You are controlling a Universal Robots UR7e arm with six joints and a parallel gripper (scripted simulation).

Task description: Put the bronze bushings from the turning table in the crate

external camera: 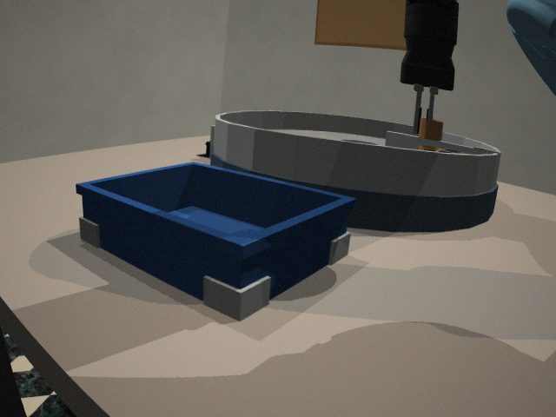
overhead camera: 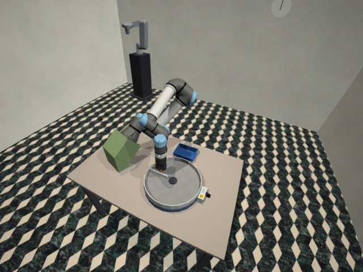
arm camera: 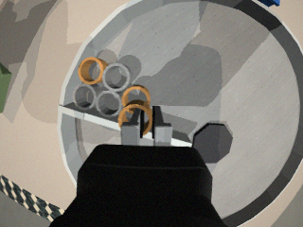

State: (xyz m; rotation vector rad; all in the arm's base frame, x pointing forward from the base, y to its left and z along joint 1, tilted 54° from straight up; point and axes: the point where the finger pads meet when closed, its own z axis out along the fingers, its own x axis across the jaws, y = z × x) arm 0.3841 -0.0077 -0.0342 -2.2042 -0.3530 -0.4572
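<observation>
The blue crate lies 32 cm to the left of my hand, 9 cm below it and 2 cm ahead of it. The rest, counted from my hand: turning table (10 cm ahead, 6 cm below, 1 cm to the right).
</observation>
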